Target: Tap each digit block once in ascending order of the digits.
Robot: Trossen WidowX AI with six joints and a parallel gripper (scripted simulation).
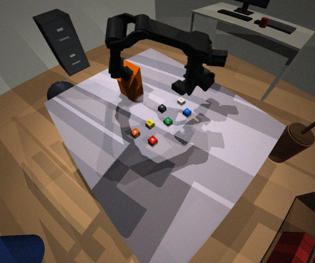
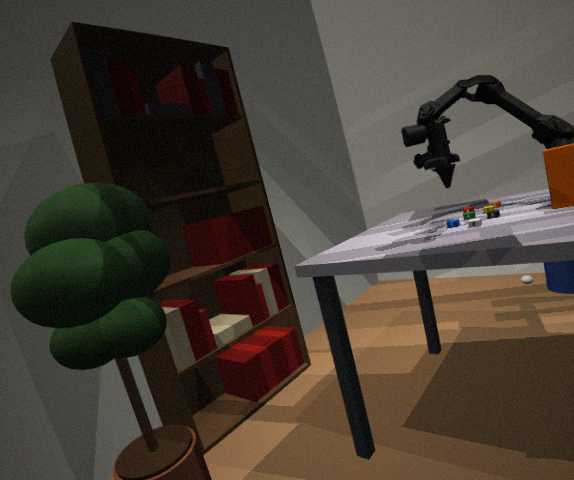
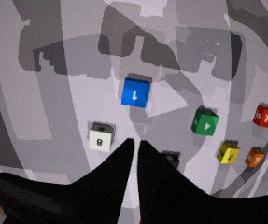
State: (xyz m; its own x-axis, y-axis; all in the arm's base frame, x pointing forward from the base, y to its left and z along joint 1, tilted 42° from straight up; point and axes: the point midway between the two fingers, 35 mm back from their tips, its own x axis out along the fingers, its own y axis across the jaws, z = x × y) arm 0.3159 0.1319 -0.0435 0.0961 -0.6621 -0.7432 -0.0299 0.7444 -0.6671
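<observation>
Now: gripper tip 12 cm above the blue block and 1 cm short of it. Round my gripper tip: green block (12 cm below, 11 cm to the right, 2 cm behind); then black block (12 cm below, 10 cm behind, 8 cm to the right); then white block (12 cm below, 7 cm behind, 4 cm to the left).
</observation>
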